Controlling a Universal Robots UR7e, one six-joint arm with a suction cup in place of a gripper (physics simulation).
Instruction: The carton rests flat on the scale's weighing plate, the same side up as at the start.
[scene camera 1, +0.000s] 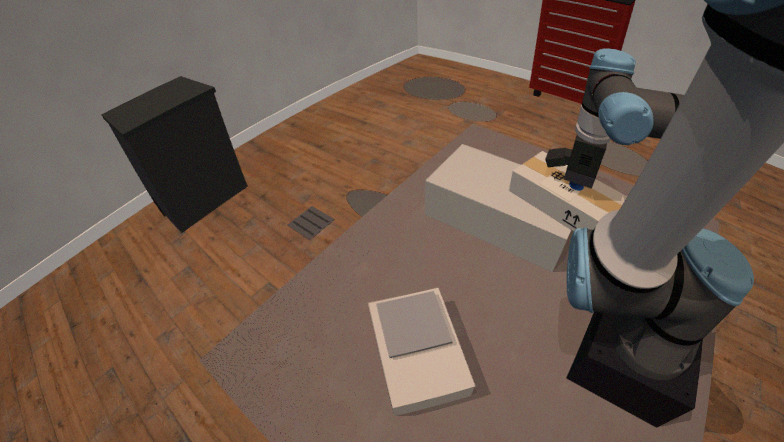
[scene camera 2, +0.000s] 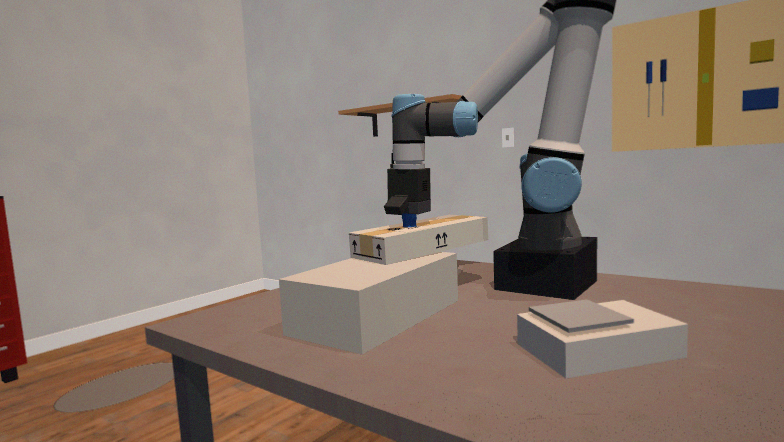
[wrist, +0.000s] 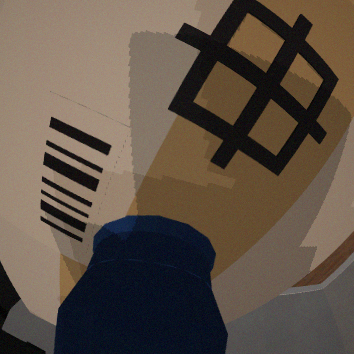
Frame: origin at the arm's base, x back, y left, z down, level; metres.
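Seen in the pictures: hand, tool point: (scene camera 1: 575, 189) (wrist: 160, 231); arm's base, link origin: (scene camera 1: 650, 340) (scene camera 2: 549, 243).
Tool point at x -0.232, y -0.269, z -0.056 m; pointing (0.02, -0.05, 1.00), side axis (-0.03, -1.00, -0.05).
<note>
Pixels of each thing's top centre, then the offset from my tool point to it. Level surfaces: height alone.
- carton, top centre: (wrist: 110, 304) (scene camera 1: 590, 192) (scene camera 2: 421, 222) dx +0.034, dy +0.015, dz -0.017 m
- large pale block, top centre: (scene camera 2: 375, 265) (scene camera 1: 508, 184) dx -0.155, dy +0.004, dz +0.050 m
- scale, top centre: (scene camera 1: 418, 339) (scene camera 2: 597, 309) dx -0.152, dy +0.445, dz +0.094 m
- table, surface height: dz +0.163 m
The carton (scene camera 1: 540, 192) (scene camera 2: 411, 248) (wrist: 90, 75), pale with brown tape, arrows pointing up on its sides and a barcode on top, lies flat and slantwise on a large pale block (scene camera 1: 477, 172) (scene camera 2: 321, 307). Its far end overhangs the block. My gripper, a blue suction cup (scene camera 1: 575, 186) (scene camera 2: 409, 221) (wrist: 150, 260), points down and is pressed on the carton's taped top, beside the grid mark. The scale (scene camera 1: 433, 376) (scene camera 2: 625, 351) stands apart on the table, its grey weighing plate (scene camera 1: 414, 323) (scene camera 2: 580, 316) bare. The arm hides the carton's far end in scene camera 1.
The table (scene camera 1: 312, 329) (scene camera 2: 466, 356) carries the block, the scale and the arm's black base (scene camera 1: 625, 384) (scene camera 2: 540, 271). A dark cabinet (scene camera 1: 181, 159) and a red drawer cabinet (scene camera 1: 576, 49) stand beyond the table. A shelf (scene camera 2: 359, 111) is on the wall behind the wrist.
</note>
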